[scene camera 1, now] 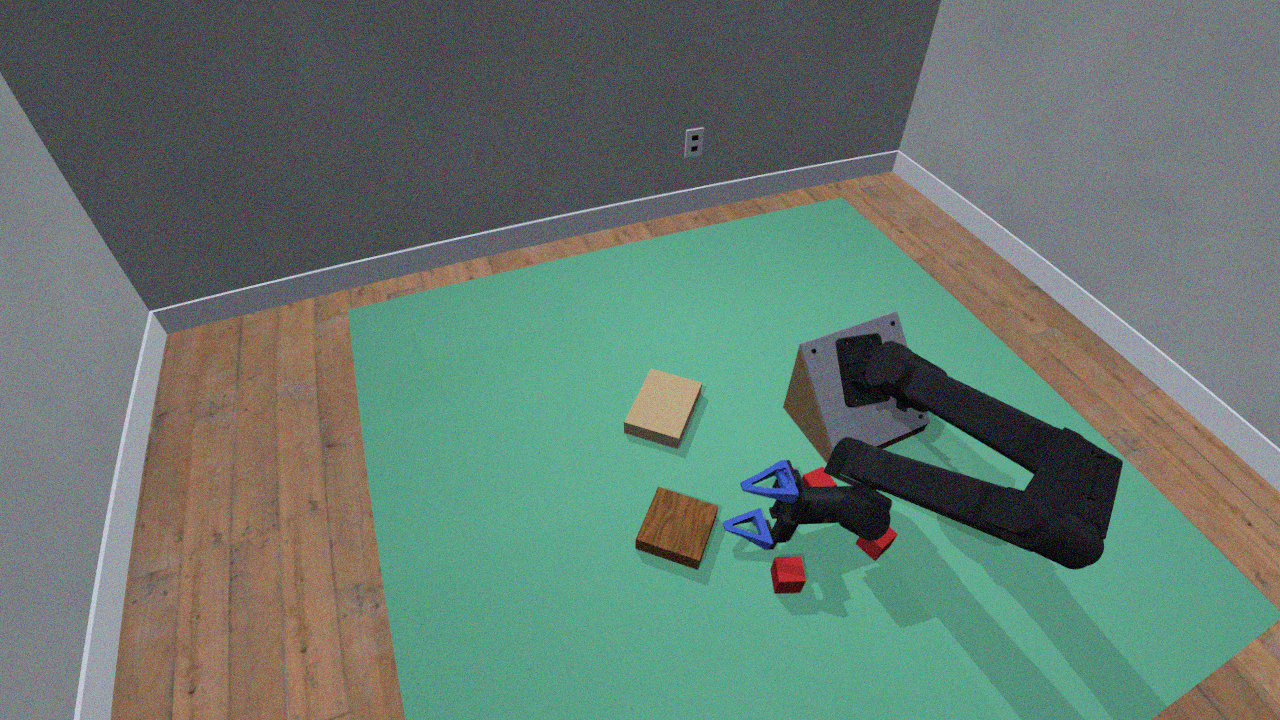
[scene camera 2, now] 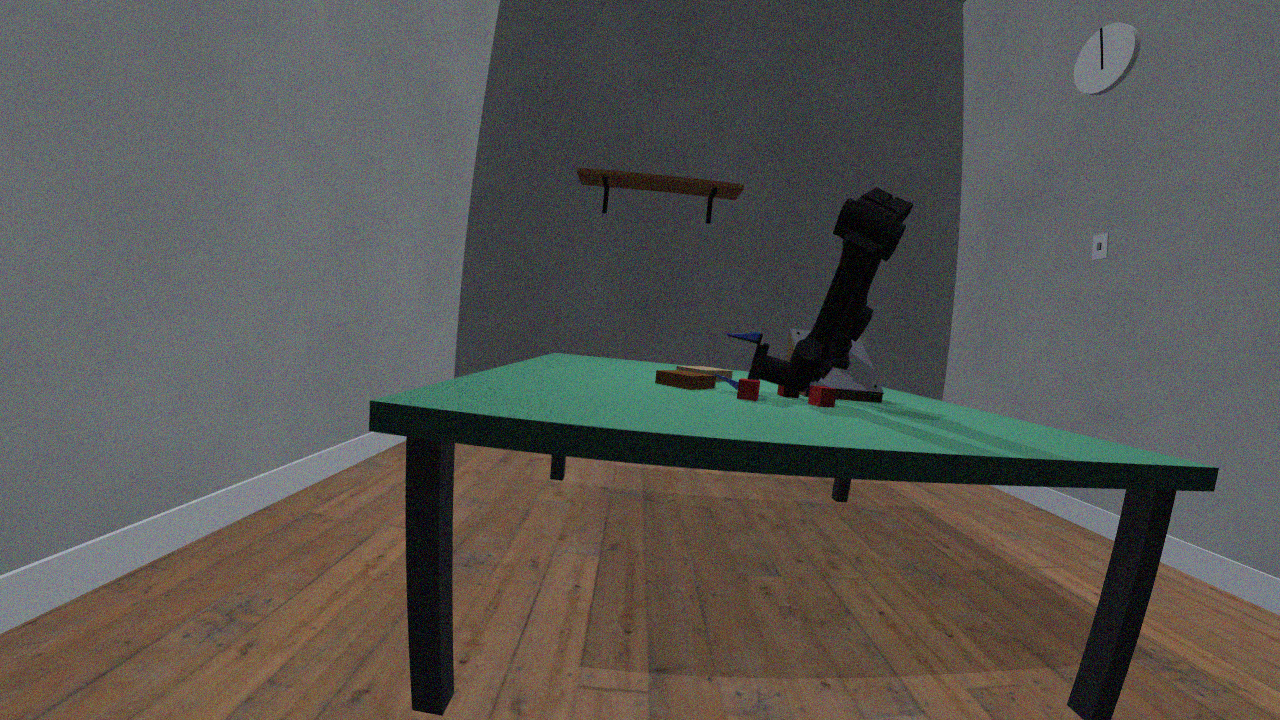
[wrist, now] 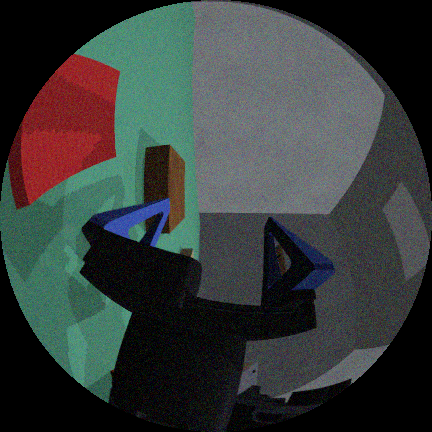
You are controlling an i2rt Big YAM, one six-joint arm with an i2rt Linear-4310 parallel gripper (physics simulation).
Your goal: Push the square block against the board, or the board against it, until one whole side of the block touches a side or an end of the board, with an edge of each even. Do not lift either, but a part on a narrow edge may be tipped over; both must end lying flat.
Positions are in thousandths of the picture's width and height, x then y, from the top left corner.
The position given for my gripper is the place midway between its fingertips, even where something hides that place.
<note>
A light tan board (scene camera 1: 517, 573) and a dark brown square block (scene camera 1: 529, 733) rest on the table. I also see my gripper (scene camera 1: 572, 703).
The dark brown square block also shows in scene camera 2 (scene camera 2: 538, 528) and in the wrist view (wrist: 378, 409). My gripper is seen too in scene camera 2 (scene camera 2: 563, 492) and in the wrist view (wrist: 503, 492).
</note>
